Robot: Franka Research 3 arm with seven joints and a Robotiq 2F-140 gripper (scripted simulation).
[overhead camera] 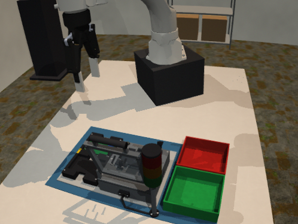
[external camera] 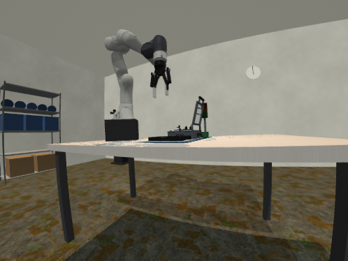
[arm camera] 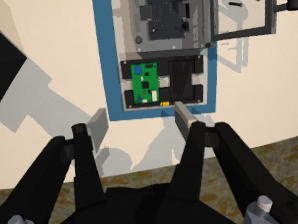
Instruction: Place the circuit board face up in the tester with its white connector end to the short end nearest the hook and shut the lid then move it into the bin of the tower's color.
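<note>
Right now my hand is 1 cm short of the green circuit board and 28 cm above it. From my hand the other things lie so: red bin (1 cm ahead, 37 cm to the left, 29 cm below); tester plate (9 cm ahead, 17 cm to the left, 23 cm below); clear lid (21 cm ahead, 15 cm to the left, 12 cm below).
</note>
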